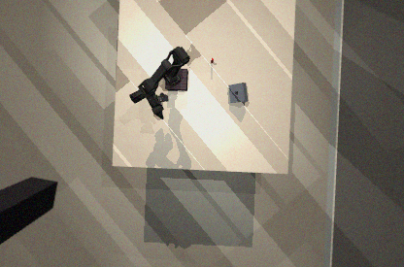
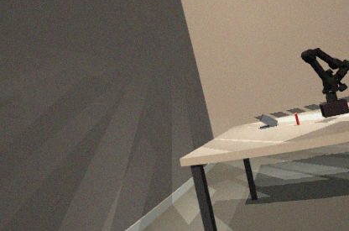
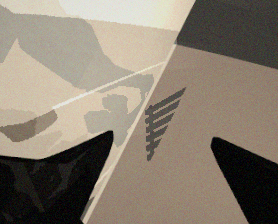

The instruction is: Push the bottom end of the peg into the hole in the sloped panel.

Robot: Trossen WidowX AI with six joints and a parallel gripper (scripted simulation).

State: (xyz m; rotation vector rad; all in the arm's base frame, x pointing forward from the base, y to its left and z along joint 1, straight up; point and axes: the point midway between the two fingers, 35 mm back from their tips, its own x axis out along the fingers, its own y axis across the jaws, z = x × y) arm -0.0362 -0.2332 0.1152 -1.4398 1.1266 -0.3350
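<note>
The red peg lies 44 cm to the left of my gripper tip, 25 cm ahead of it and 13 cm below it. The rest, counted from my gripper tip: grey-blue sloped panel: 47 cm ahead, 25 cm to the left, 14 cm below.
</note>
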